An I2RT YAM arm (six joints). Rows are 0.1 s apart.
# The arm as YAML. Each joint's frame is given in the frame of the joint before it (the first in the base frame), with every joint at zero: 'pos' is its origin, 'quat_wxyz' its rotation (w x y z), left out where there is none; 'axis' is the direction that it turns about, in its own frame. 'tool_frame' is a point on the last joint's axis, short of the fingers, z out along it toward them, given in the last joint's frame.
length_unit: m
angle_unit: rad
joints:
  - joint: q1
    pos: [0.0, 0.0, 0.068]
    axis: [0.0, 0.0, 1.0]
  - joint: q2
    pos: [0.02, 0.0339, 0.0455]
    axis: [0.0, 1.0, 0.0]
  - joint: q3
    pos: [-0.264, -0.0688, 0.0]
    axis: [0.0, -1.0, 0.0]
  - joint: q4
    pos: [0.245, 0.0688, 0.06]
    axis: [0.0, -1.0, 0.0]
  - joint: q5
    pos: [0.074, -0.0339, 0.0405]
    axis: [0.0, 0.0, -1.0]
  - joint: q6
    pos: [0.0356, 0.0, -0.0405]
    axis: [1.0, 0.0, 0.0]
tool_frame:
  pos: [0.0, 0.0, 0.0]
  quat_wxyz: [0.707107, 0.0, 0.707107, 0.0]
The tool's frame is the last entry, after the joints.
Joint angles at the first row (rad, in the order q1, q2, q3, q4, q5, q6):
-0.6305, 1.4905, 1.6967, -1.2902, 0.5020, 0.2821
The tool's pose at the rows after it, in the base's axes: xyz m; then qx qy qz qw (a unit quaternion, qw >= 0):
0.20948 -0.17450 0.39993 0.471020 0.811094 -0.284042 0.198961
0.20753 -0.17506 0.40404 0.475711 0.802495 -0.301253 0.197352
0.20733 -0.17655 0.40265 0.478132 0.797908 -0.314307 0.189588
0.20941 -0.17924 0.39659 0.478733 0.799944 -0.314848 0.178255
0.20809 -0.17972 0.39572 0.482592 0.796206 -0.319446 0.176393
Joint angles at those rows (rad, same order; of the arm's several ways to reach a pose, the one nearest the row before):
-0.6304, 1.4804, 1.7139, -1.2925, 0.5133, 0.2847
-0.6320, 1.4818, 1.7297, -1.3020, 0.5513, 0.2890
-0.6335, 1.4860, 1.7273, -1.3049, 0.5814, 0.2914
-0.6366, 1.4969, 1.7151, -1.3052, 0.5847, 0.2938
-0.6397, 1.4937, 1.7080, -1.3036, 0.5957, 0.2997

